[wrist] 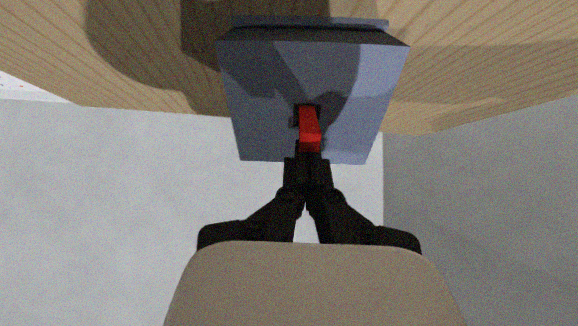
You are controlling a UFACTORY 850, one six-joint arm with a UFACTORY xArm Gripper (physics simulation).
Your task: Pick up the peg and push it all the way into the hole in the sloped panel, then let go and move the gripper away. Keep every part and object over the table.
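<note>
The red peg [309, 126] stands part way in the square hole of the blue-grey sloped panel [382, 75]. Its outer end sticks out of the panel toward my fingers, and some dark opening shows around it at the hole's edge. My gripper [305, 155] is shut with nothing between the fingers. The fingertips are right at the peg's outer end, below it in the view; whether they touch it I cannot tell. The peg's inner end is hidden inside the panel.
The wooden table [475, 75] spreads behind and to both sides of the panel, with its near edge beyond my fingers. Pale floor shows below the edge. A white surface [30, 92] with small marks shows at the far left. Shadows fall across the panel and table.
</note>
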